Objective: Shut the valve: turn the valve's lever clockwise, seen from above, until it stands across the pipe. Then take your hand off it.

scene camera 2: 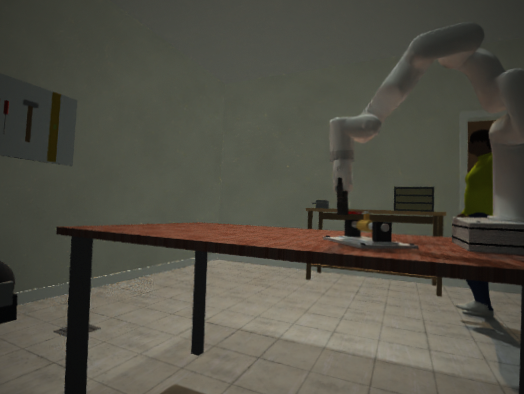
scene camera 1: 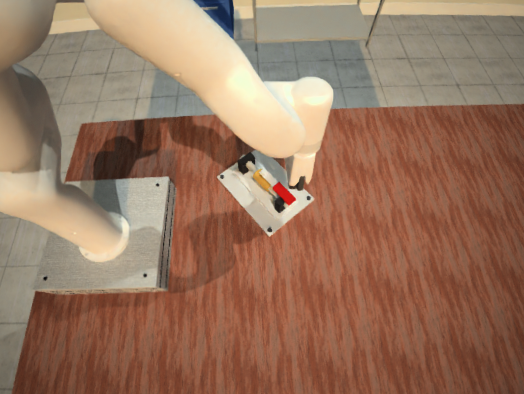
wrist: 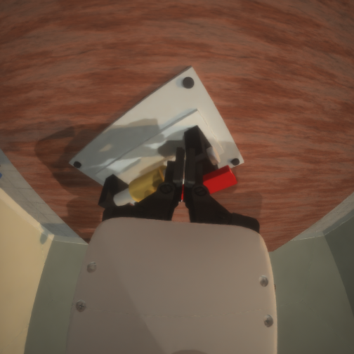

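The valve's yellow body (scene camera 1: 262, 180) (scene camera 2: 365, 222) (wrist: 146, 185) sits in a pipe between two black supports on a pale plate (scene camera 1: 256, 212) (wrist: 185, 100). The lever's red grip (scene camera 1: 284, 193) (scene camera 2: 353, 213) (wrist: 220, 180) points roughly along the pipe, over the far support, in scene camera 1. My gripper (scene camera 1: 297, 185) (scene camera 2: 343, 212) (wrist: 184, 159) is shut and empty, pointing down. Its tips are close beside the red grip, on the side away from the robot base, at about its height. The fingers hide part of the lever in the wrist view; whether they touch it I cannot tell.
The valve's plate lies on the brown wooden table (scene camera 1: 380, 260) (scene camera 2: 200, 234). The robot's grey base block (scene camera 1: 142, 230) (scene camera 2: 485, 235) stands beside it. Behind the table in scene camera 2 are a second table (scene camera 2: 375, 212) and a person in a yellow-green top (scene camera 2: 479, 182).
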